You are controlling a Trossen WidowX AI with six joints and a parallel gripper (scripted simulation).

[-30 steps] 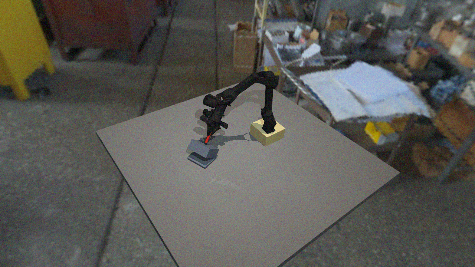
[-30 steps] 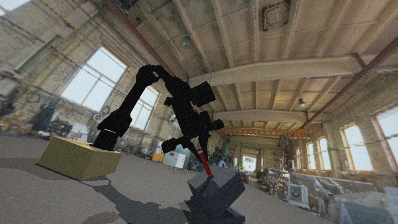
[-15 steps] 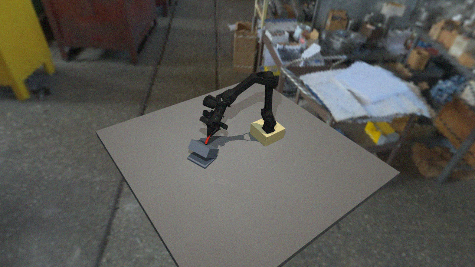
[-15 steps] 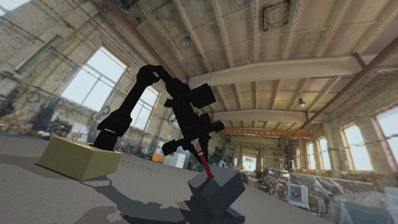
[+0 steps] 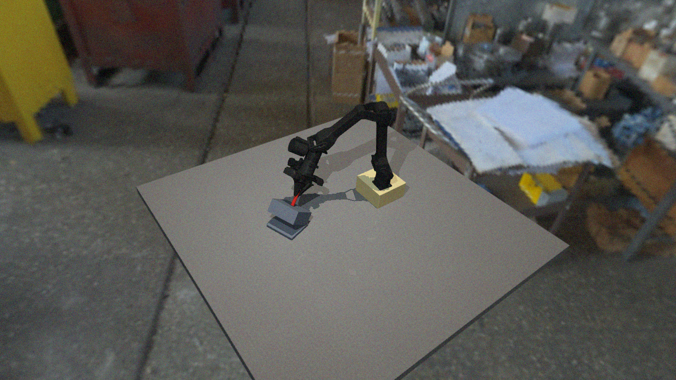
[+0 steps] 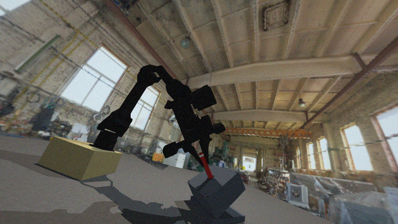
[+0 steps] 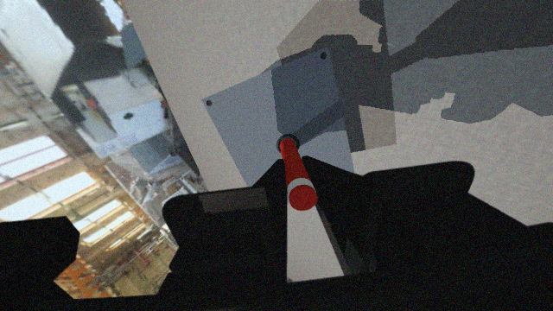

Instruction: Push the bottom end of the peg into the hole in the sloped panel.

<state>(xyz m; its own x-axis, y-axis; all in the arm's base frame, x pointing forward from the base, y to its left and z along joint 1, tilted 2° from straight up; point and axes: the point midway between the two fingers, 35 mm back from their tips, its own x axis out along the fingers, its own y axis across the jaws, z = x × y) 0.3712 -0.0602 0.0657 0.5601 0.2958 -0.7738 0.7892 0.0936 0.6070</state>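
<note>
My gripper tip is now 4 cm short of the grey sloped panel, 2 cm to the right of it and 5 cm above it. From my gripper tip the other things lie so: grey foot plate (5 cm ahead, 3 cm to the left, 11 cm below); then round red peg (1 cm behind, 1 cm above).
</note>
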